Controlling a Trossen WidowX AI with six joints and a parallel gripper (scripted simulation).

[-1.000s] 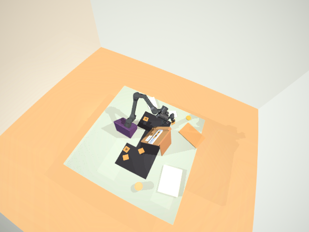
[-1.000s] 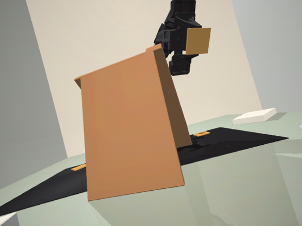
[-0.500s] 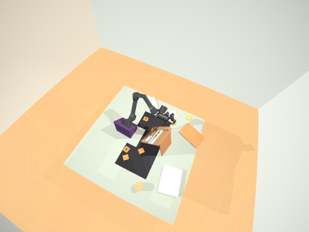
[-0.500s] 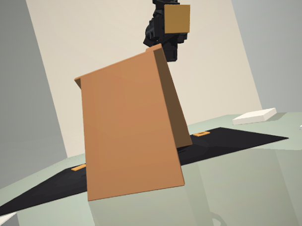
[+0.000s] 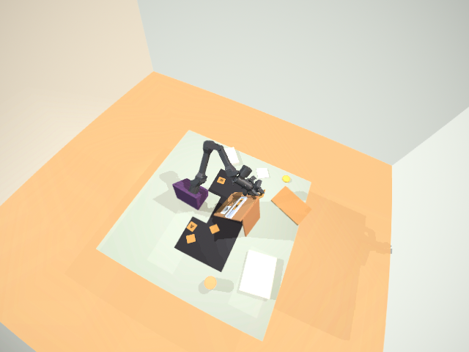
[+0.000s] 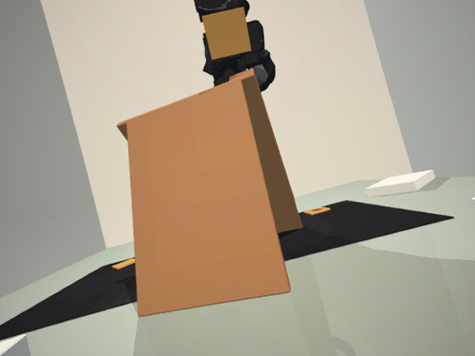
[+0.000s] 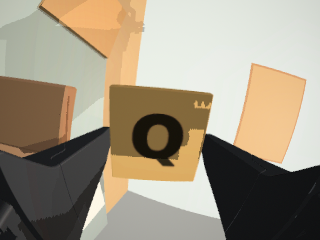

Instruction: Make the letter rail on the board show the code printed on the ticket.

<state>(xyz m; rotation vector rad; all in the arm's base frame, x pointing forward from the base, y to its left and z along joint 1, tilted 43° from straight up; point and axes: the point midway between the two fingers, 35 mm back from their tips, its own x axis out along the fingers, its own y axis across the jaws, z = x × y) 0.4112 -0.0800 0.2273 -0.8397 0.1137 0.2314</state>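
Now: the white ticket 20 cm behind my gripper tip, 10 cm to the right of it and 25 cm below it. The rest, counted from my gripper tip: orange slab: 29 cm ahead, 18 cm to the left, 34 cm below; black mat: 27 cm behind, 10 cm to the right, 34 cm below; orange tile marked q: right at my gripper tip.
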